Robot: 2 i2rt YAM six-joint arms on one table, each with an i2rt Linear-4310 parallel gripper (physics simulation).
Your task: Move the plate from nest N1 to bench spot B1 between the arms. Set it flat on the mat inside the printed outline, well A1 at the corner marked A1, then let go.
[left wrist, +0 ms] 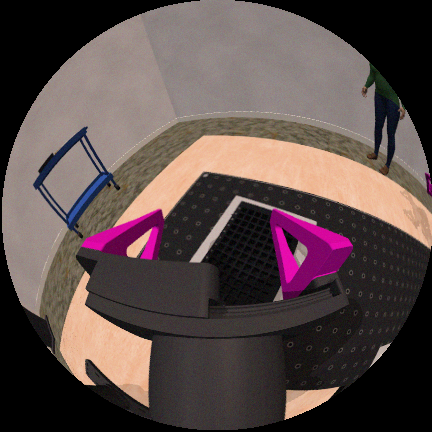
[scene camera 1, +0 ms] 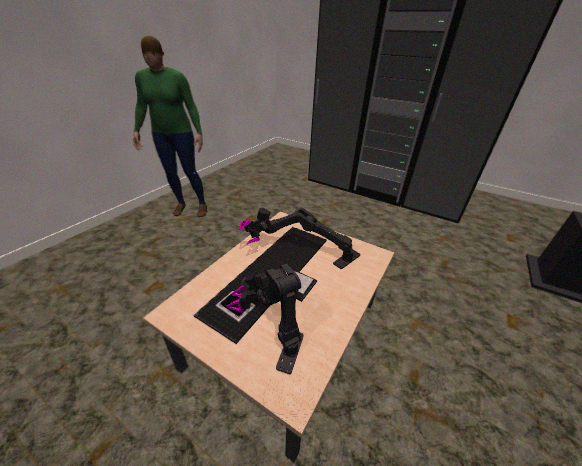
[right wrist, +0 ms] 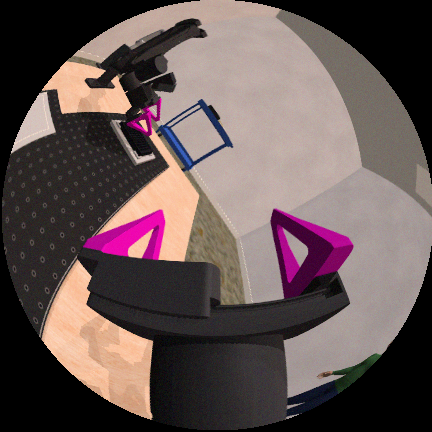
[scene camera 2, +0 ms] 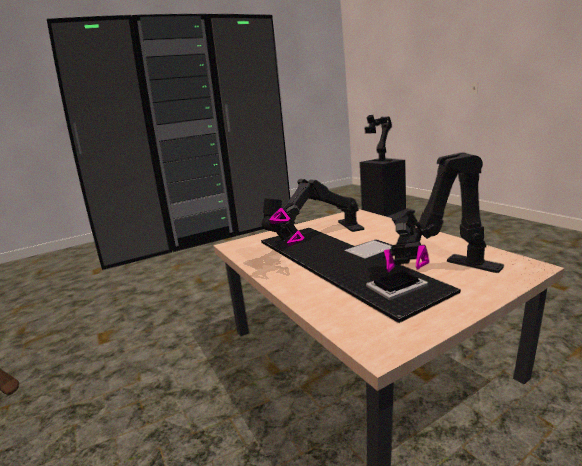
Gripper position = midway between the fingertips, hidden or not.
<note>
The left gripper [scene camera 2: 402,269] is open and holds nothing. Also in view: a well plate [left wrist: 243,252]. The right gripper [right wrist: 217,214] is open, with nothing in its grasp.
The left gripper is seen too in the left wrist view [left wrist: 216,214] and in the right wrist view [right wrist: 153,127].
</note>
